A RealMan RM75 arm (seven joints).
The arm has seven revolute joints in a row. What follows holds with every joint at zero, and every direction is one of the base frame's. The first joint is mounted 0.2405 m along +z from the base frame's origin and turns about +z. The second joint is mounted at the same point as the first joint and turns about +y. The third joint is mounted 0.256 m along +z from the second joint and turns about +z. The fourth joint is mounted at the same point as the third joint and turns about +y. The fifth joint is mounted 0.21 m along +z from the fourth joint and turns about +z. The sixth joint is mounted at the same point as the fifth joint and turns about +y. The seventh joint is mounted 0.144 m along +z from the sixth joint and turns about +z. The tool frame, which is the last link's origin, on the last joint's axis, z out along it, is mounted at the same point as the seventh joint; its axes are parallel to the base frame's.
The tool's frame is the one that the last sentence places.
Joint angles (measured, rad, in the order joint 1, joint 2, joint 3, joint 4, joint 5, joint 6, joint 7), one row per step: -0.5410, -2.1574, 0.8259, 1.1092, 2.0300, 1.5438, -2.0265; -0.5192, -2.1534, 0.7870, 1.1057, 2.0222, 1.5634, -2.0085; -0.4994, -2.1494, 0.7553, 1.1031, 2.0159, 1.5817, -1.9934; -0.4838, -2.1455, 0.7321, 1.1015, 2.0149, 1.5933, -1.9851; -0.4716, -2.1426, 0.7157, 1.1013, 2.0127, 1.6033, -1.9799; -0.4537, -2.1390, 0.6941, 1.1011, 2.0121, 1.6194, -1.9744; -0.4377, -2.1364, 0.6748, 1.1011, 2.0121, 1.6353, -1.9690; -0.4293, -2.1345, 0.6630, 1.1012, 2.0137, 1.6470, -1.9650; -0.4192, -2.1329, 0.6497, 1.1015, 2.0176, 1.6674, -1.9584; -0.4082, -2.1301, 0.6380, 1.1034, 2.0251, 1.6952, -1.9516; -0.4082, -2.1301, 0.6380, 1.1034, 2.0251, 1.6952, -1.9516; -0.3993, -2.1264, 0.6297, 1.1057, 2.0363, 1.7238, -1.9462; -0.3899, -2.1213, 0.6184, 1.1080, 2.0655, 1.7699, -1.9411
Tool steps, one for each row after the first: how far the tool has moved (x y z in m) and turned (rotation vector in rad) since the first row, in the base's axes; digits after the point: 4 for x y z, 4 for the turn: -0.0112, -0.0049, 0.0071, 0.0182, -0.0179, 0.0196; -0.0210, -0.0099, 0.0131, 0.0325, -0.0316, 0.0357; -0.0290, -0.0138, 0.0177, 0.0436, -0.0378, 0.0523; -0.0347, -0.0171, 0.0212, 0.0511, -0.0435, 0.0638; -0.0428, -0.0225, 0.0254, 0.0573, -0.0502, 0.0813; -0.0497, -0.0279, 0.0289, 0.0616, -0.0562, 0.0957; -0.0536, -0.0311, 0.0310, 0.0624, -0.0583, 0.1021; -0.0577, -0.0361, 0.0326, 0.0568, -0.0604, 0.1055; -0.0619, -0.0422, 0.0343, 0.0438, -0.0588, 0.1058; -0.0619, -0.0422, 0.0343, 0.0438, -0.0588, 0.1058; -0.0654, -0.0480, 0.0355, 0.0259, -0.0531, 0.1043; -0.0705, -0.0570, 0.0359, -0.0125, -0.0383, 0.1049
